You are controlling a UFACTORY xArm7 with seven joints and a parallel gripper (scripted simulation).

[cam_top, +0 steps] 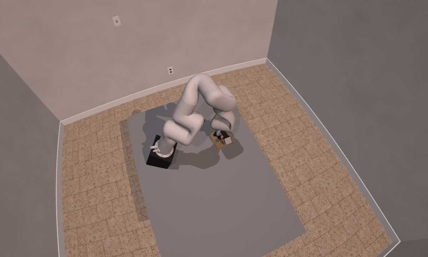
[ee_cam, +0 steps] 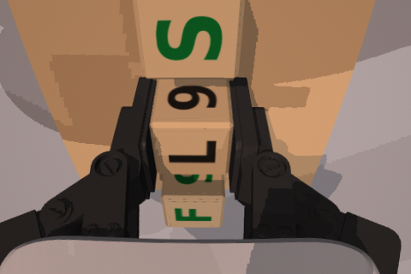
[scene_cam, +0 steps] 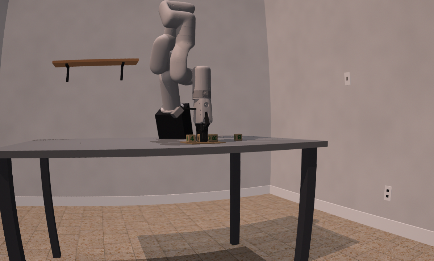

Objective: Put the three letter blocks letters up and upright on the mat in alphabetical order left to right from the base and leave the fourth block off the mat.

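Right now the wooden block is 1 cm below my hand. From my hand the other things lie so: mat (2 cm below).
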